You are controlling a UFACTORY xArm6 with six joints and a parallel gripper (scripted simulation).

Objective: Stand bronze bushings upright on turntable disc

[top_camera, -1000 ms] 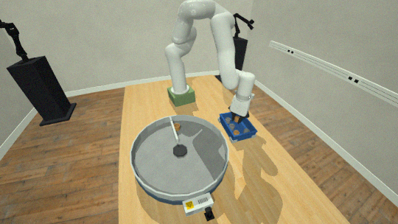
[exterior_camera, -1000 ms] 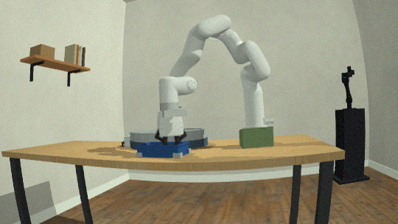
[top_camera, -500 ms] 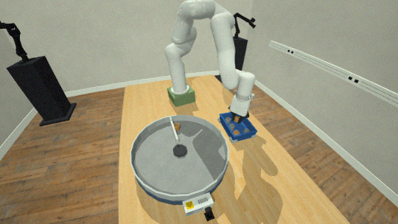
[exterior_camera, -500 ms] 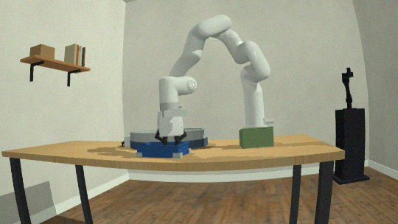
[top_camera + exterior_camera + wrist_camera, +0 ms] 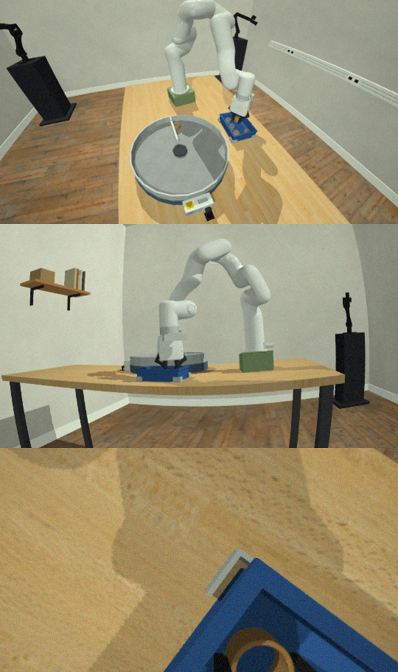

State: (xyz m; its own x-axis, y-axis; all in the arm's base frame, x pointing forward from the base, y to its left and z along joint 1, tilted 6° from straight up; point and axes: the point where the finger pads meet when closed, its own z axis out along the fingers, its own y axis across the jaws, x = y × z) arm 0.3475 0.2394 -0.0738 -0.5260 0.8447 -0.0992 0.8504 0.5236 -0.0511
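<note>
The blue crate lies 50 mm ahead of my hand, 30 mm to the right of it and 10 mm below it. From my hand the other things lie so: grey disc (120 mm ahead, 390 mm to the right, 20 mm above).
</note>
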